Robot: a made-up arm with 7 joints. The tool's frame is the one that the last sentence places.
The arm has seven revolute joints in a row. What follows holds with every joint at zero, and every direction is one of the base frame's. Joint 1 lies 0.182 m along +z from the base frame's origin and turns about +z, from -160 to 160 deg. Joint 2 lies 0.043 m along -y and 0.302 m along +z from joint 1 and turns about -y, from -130 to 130 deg. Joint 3 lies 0.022 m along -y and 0.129 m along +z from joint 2 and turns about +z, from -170 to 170 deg. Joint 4 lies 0.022 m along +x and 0.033 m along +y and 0.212 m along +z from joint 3 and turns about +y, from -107 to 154 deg. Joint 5 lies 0.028 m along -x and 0.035 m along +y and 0.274 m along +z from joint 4 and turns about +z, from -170 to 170 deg. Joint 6 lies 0.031 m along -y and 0.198 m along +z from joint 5 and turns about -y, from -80 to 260 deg. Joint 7 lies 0.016 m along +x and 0.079 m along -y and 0.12 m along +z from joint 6 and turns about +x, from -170 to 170 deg. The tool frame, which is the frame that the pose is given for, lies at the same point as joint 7; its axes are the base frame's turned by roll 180, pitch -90 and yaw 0 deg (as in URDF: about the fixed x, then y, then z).
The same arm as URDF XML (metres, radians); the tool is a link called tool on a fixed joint. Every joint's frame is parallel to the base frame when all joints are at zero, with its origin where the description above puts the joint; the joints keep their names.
<robot name="arm">
  <joint name="tool_joint" type="fixed">
    <parent link="link7"/>
    <child link="tool"/>
    <origin xyz="0.0000 0.0000 0.0000" rpy="3.1416 -1.5708 0.0000"/>
  </joint>
  <joint name="joint 7" type="revolute">
    <parent link="link6"/>
    <child link="link7"/>
    <origin xyz="0.0160 -0.0790 0.1200"/>
    <axis xyz="1 0 0"/>
    <limit lower="-2.9671" upper="2.9671"/>
  </joint>
  <joint name="joint 6" type="revolute">
    <parent link="link5"/>
    <child link="link6"/>
    <origin xyz="0.0000 -0.0310 0.1980"/>
    <axis xyz="0 -1 0"/>
    <limit lower="-1.3963" upper="4.5379"/>
  </joint>
  <joint name="joint 5" type="revolute">
    <parent link="link4"/>
    <child link="link5"/>
    <origin xyz="-0.0280 0.0350 0.2740"/>
    <axis xyz="0 0 1"/>
    <limit lower="-2.9671" upper="2.9671"/>
  </joint>
  <joint name="joint 4" type="revolute">
    <parent link="link3"/>
    <child link="link4"/>
    <origin xyz="0.0220 0.0330 0.2120"/>
    <axis xyz="0 1 0"/>
    <limit lower="-1.8675" upper="2.6878"/>
  </joint>
  <joint name="joint 3" type="revolute">
    <parent link="link2"/>
    <child link="link3"/>
    <origin xyz="0.0000 -0.0220 0.1290"/>
    <axis xyz="0 0 1"/>
    <limit lower="-2.9671" upper="2.9671"/>
  </joint>
  <joint name="joint 2" type="revolute">
    <parent link="link1"/>
    <child link="link2"/>
    <origin xyz="0.0000 -0.0430 0.3020"/>
    <axis xyz="0 -1 0"/>
    <limit lower="-2.2689" upper="2.2689"/>
  </joint>
  <joint name="joint 1" type="revolute">
    <parent link="base_link"/>
    <child link="link1"/>
    <origin xyz="0.0000 0.0000 0.1820"/>
    <axis xyz="0 0 1"/>
    <limit lower="-2.7925" upper="2.7925"/>
  </joint>
  <link name="base_link"/>
  <link name="link1"/>
  <link name="link2"/>
  <link name="link3"/>
  <link name="link4"/>
  <link name="link5"/>
  <link name="link6"/>
  <link name="link7"/>
  <link name="tool"/>
</robot>

